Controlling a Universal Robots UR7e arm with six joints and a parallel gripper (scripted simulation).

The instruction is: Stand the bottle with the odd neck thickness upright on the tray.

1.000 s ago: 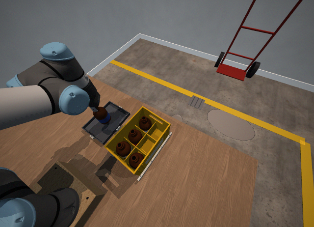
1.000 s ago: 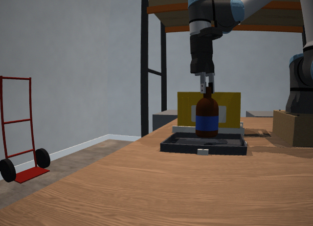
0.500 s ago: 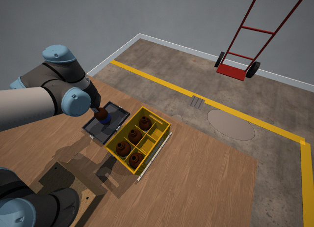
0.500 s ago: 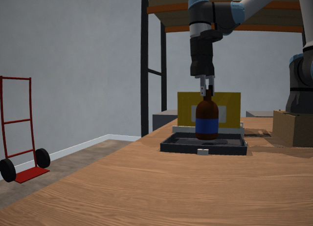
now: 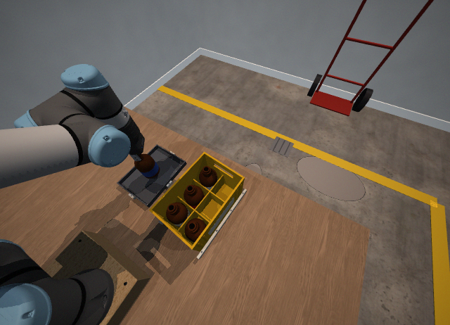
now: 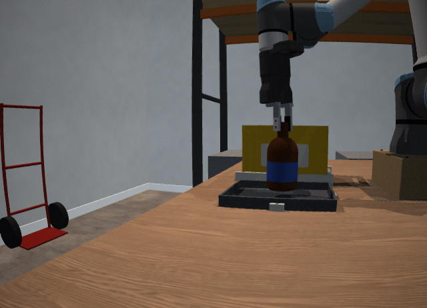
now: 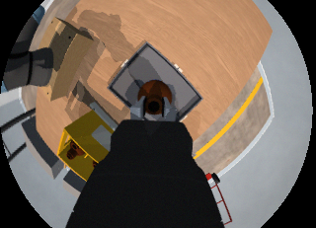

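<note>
Now: hand 16 cm above the dark tray. From my hand the other things lie so: glass bottle: 7 cm behind, 34 cm to the right, 9 cm below; yellow crate: 2 cm ahead, 29 cm to the right, 9 cm below.
</note>
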